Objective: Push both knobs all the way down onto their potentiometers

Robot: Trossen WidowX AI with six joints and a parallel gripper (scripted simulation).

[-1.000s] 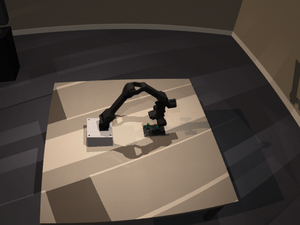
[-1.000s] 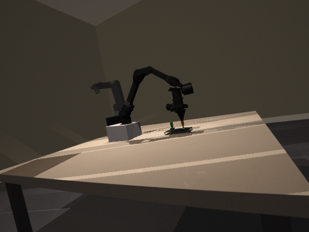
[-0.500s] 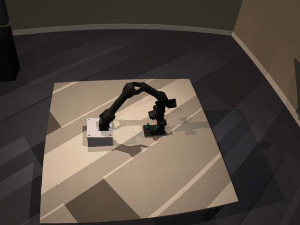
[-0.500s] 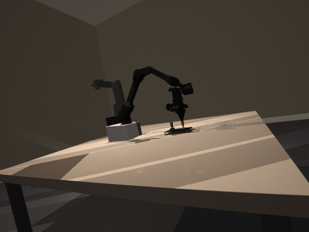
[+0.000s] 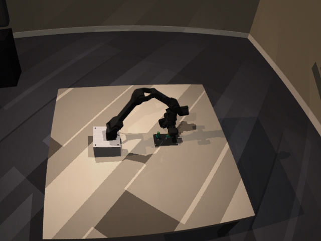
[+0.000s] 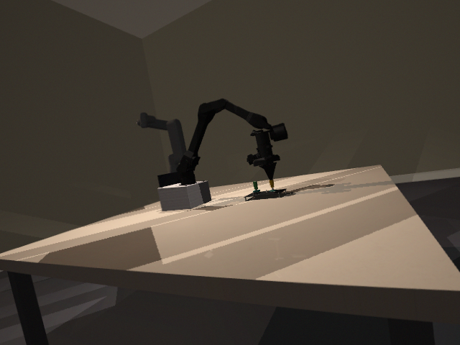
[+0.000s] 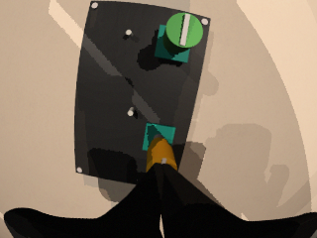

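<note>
The orange knob is 1 cm below my gripper tip. Also, from my gripper tip: green knob: 8 cm behind, 1 cm below.
</note>
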